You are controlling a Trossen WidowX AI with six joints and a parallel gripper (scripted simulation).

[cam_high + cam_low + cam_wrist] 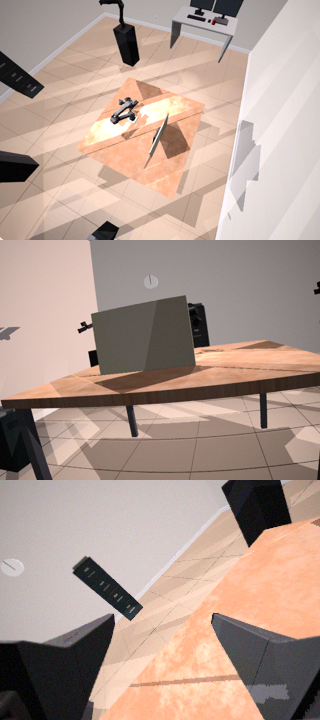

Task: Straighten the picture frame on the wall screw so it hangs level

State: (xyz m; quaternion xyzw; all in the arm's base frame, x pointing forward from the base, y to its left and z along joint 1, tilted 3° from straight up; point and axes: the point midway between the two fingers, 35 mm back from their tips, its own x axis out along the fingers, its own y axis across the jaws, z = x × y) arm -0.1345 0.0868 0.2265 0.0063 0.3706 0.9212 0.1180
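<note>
The picture frame is 620 mm ahead of my gripper tip, 170 mm to the right of it and 70 mm below it. Round my gripper tip: wall panel (630 mm ahead, 150 mm to the right, 80 mm below).
</note>
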